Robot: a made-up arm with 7 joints.
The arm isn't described. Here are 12 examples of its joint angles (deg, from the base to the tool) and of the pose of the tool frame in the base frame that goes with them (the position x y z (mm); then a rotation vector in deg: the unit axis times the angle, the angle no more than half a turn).
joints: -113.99 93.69 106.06 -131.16 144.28 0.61 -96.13
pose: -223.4 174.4 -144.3 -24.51 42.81 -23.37
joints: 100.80 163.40 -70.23 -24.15 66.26 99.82 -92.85
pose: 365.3 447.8 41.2 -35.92 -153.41 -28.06
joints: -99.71 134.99 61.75 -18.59 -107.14 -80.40 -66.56
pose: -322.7 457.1 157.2 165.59 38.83 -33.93
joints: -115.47 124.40 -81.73 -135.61 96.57 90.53 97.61
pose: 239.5 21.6 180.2 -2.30 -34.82 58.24
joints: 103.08 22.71 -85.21 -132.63 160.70 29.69 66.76
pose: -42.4 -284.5 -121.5 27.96 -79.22 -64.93
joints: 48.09 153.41 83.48 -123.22 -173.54 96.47 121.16
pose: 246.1 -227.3 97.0 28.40 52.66 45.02
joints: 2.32 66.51 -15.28 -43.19 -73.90 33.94 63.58
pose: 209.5 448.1 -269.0 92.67 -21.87 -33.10
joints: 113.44 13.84 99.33 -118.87 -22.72 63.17 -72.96
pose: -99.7 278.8 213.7 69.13 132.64 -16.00
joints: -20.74 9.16 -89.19 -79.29 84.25 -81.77 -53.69
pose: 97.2 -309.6 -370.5 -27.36 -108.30 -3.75
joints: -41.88 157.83 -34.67 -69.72 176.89 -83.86 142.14
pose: 101.3 275.6 424.3 120.91 63.78 38.30
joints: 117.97 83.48 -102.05 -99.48 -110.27 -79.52 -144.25
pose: -338.5 -68.1 261.4 15.27 -162.34 -8.40
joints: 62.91 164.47 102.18 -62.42 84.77 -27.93 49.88
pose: 439.2 -105.0 280.5 -76.52 -114.53 -26.53
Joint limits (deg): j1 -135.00..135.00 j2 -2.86..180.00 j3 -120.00..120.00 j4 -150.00..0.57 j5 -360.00..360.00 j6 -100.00..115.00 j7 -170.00..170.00
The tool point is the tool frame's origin. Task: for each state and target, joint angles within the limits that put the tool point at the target. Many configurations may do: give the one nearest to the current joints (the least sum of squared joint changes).
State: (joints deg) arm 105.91 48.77 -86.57 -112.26 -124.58 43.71 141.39
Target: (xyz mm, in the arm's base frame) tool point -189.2 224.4 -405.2
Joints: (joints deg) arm 51.63 65.95 -47.20 -76.25 -124.58 43.71 141.39
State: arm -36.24 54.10 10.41 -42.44 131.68 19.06 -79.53
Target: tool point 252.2 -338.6 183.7
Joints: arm -80.20 2.70 -29.42 -90.72 131.68 19.06 -79.53
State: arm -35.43 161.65 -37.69 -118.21 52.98 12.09 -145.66
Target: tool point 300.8 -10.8 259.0
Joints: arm -20.40 174.38 -2.48 -110.07 52.98 12.09 -145.66
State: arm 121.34 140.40 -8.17 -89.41 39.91 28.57 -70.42
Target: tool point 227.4 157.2 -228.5
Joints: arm 78.73 115.97 27.82 -120.60 39.91 28.57 -70.42
